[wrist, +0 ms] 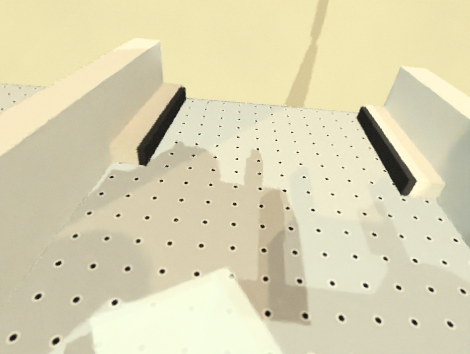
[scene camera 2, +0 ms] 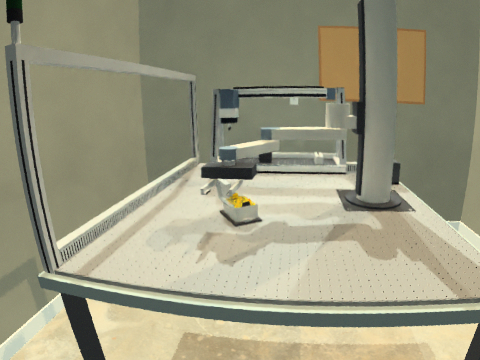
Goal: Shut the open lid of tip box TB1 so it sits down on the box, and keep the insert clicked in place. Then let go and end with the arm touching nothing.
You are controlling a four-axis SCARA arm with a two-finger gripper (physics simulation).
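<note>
Tip box TB1 is a small white box on a dark base near the table's middle. Its yellow insert shows inside the top. The pale lid stands up, open, at the box's back left edge. A pale translucent plate, apparently the lid, shows low in the wrist view. My gripper is shut on nothing, its pads at their closed stop with a gap between them. Its fingers are behind and left of the box, close to the lid; contact is unclear. The insert's seating cannot be made out.
My arm's column stands at the right on a dark foot plate. A gantry frame stands at the back, behind the arm. A tall upright frame runs along the left edge of the perforated table top.
</note>
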